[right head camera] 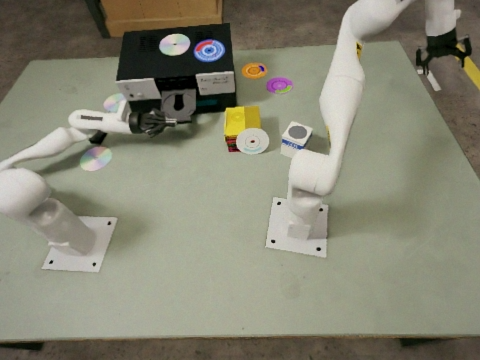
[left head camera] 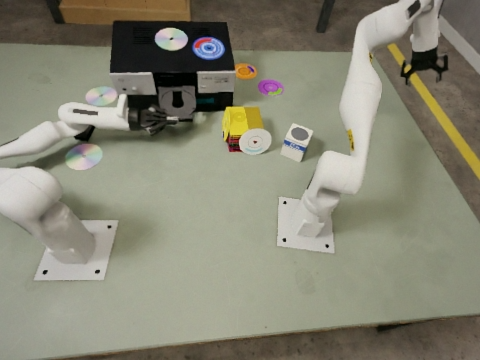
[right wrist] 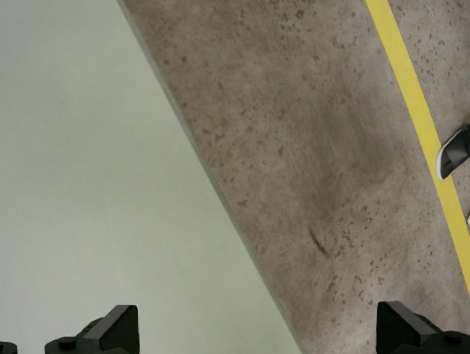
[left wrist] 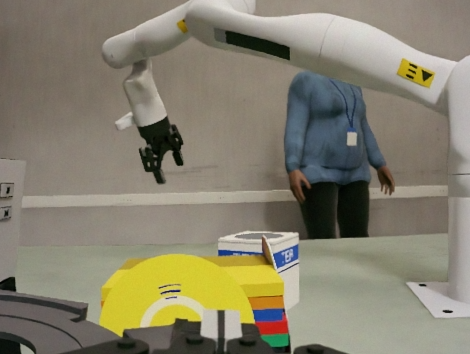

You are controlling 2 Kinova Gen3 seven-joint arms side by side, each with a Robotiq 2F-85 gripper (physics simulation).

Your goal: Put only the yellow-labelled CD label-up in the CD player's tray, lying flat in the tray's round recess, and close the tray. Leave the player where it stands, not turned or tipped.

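Places are measured from the left arm's base along level axes (x back, y right, z up), in metres.
Where they show: left gripper, fingertip midpoint: (right head camera: pixel 176 122) (left head camera: pixel 178 120) (left wrist: pixel 220 334); right gripper, fingertip midpoint: (right head camera: pixel 443 71) (left head camera: pixel 422 83) (right wrist: pixel 257 331) (left wrist: pixel 171 174); left arm's base, link origin: (right head camera: pixel 81 242) (left head camera: pixel 79 248); right arm's base, link origin: (right head camera: pixel 297 225) (left head camera: pixel 305 223).
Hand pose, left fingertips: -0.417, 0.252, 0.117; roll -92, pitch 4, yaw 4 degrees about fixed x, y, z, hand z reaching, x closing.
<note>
Each offset is from my left fingertips to the centre of the thing, as dx, dy, dz. "spot": to the spot under its first point.
The yellow-labelled CD @[-0.047, +0.165, -0.058] (left head camera: pixel 226 125) (left wrist: pixel 175 275) leans on edge against the left side of a stack of cases, label facing the left wrist camera. The black CD player (left head camera: pixel 135 57) (right head camera: pixel 142 62) (left wrist: pixel 11 225) stands at the back with its grey tray @[spot: -0.099, +0.025, -0.005] (left head camera: pixel 188 102) (right head camera: pixel 189 104) (left wrist: pixel 45 303) out and no disc in it. My left gripper (left head camera: pixel 191 119) (right head camera: pixel 189 121) (left wrist: pixel 220 334) is shut and empty, pointing right, low by the tray's front edge, apart from the CD. My right gripper (left head camera: pixel 423 79) (right head camera: pixel 442 64) (left wrist: pixel 171 174) (right wrist: pixel 257 331) is open and empty, high by the table's right edge.
A white disc @[spot: +0.029, +0.274, -0.061] (left head camera: pixel 255 141) (right head camera: pixel 252 141) leans on the stack of cases @[-0.041, +0.234, -0.029] (left head camera: pixel 252 117) (right head camera: pixel 250 117) (left wrist: pixel 270 286). A tea box @[+0.020, +0.430, -0.069] (left head camera: pixel 297 145) (right head camera: pixel 295 145) (left wrist: pixel 290 265) stands right of it. Silver and blue discs lie on the player; silver, orange and purple discs lie beside it. A person (left wrist: pixel 327 130) stands beyond the table.
</note>
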